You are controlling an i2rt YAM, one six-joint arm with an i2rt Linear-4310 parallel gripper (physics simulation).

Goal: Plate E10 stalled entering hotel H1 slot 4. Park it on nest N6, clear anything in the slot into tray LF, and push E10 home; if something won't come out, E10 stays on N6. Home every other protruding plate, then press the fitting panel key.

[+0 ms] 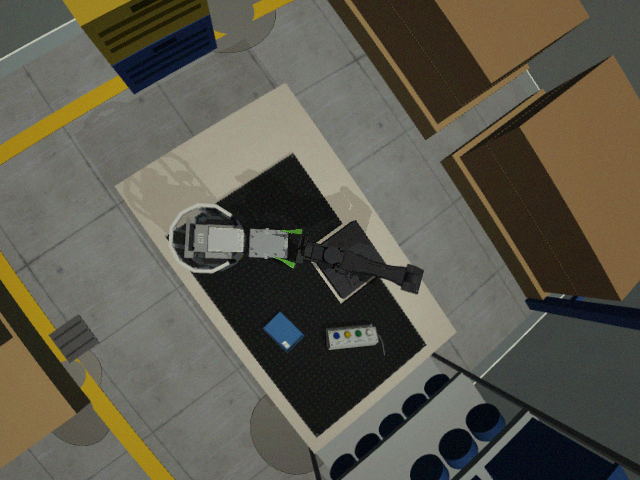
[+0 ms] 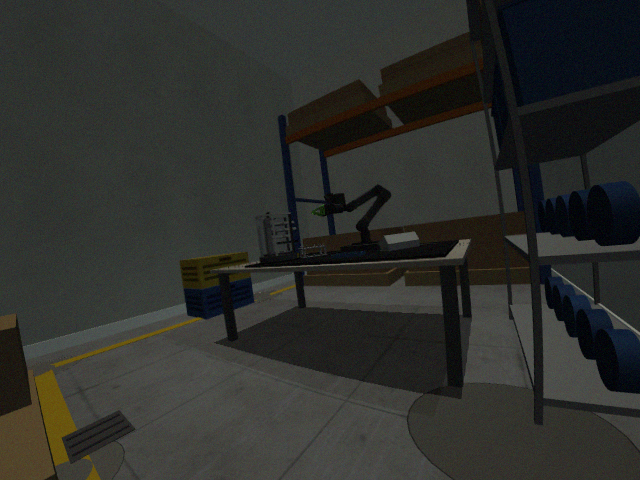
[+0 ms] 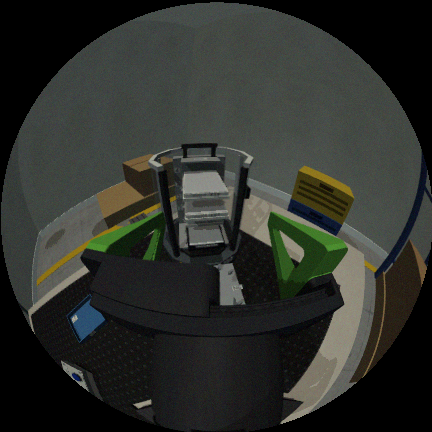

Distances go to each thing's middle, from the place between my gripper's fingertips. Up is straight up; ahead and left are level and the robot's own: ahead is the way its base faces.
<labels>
The plate rack (image 1: 188, 235) lies 21 cm ahead of my hand, 13 cm to the right of it and 13 cm below it. From my hand the other things lie so: blue pad (image 1: 279, 328) (35 cm to the left, 29 cm below, 15 cm ahead).
</labels>
